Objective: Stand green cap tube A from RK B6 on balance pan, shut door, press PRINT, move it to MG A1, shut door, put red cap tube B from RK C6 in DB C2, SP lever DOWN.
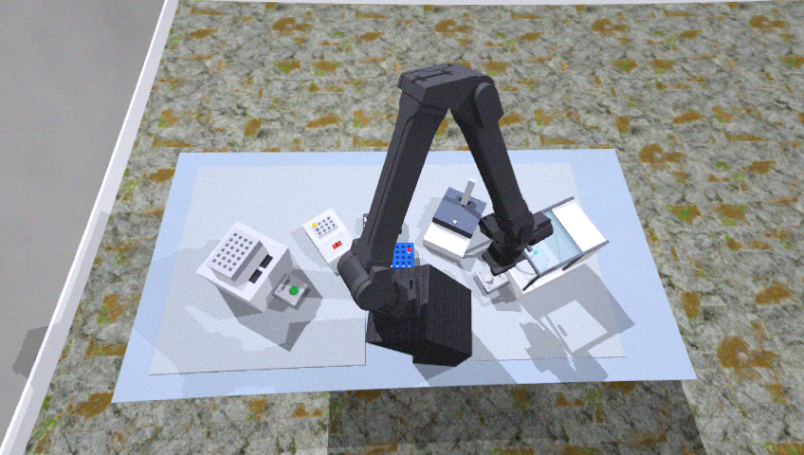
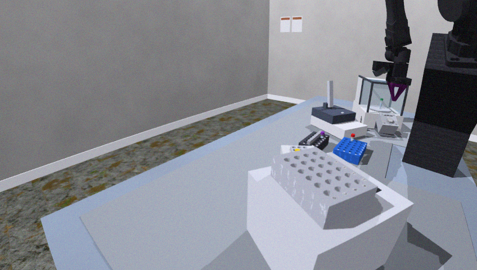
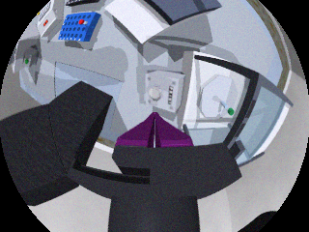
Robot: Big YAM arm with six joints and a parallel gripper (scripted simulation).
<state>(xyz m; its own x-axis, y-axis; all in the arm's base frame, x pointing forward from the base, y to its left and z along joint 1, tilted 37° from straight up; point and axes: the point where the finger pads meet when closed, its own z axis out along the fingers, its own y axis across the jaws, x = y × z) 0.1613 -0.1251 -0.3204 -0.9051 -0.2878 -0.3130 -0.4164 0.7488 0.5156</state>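
Now: hand 90 mm above the white print key. Round my hand: balance door: 110 mm to the right, 50 mm ahead, 50 mm above; then SP lever: 260 mm ahead, 40 mm to the left, 20 mm below; then round pan: 140 mm to the right, 80 mm below, 60 mm ahead.
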